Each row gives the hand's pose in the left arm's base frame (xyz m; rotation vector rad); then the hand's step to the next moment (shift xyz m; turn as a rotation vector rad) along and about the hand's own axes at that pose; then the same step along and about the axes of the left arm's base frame.
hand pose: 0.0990 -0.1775 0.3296 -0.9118 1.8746 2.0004
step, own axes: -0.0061 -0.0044 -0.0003 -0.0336 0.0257 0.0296
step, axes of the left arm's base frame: 0.0073 0.0017 0.0001 0.0032 0.0327 0.0399
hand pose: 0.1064 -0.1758 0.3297 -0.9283 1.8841 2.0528
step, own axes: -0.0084 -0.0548 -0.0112 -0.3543 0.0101 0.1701
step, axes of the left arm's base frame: 0.0398 0.0005 -0.0402 0.2192 0.2521 0.2073
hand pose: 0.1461 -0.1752 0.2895 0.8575 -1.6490 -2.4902
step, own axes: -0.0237 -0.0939 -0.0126 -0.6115 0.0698 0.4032
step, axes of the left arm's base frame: 0.0508 0.0380 -0.0743 0.3139 0.5044 0.4341
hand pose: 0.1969 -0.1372 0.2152 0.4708 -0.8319 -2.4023
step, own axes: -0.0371 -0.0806 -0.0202 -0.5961 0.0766 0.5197
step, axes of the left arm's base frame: 0.0082 0.0660 -0.0621 0.2481 0.5439 0.5233
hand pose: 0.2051 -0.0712 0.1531 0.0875 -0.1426 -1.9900
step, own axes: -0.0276 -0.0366 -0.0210 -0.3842 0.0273 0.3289
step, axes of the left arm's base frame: -0.0190 0.0388 -0.0260 0.1408 0.3592 0.3282
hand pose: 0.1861 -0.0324 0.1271 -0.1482 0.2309 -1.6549
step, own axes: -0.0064 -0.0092 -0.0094 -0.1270 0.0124 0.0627
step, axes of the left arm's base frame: -0.0105 0.0077 -0.0067 0.0391 0.1213 0.0630
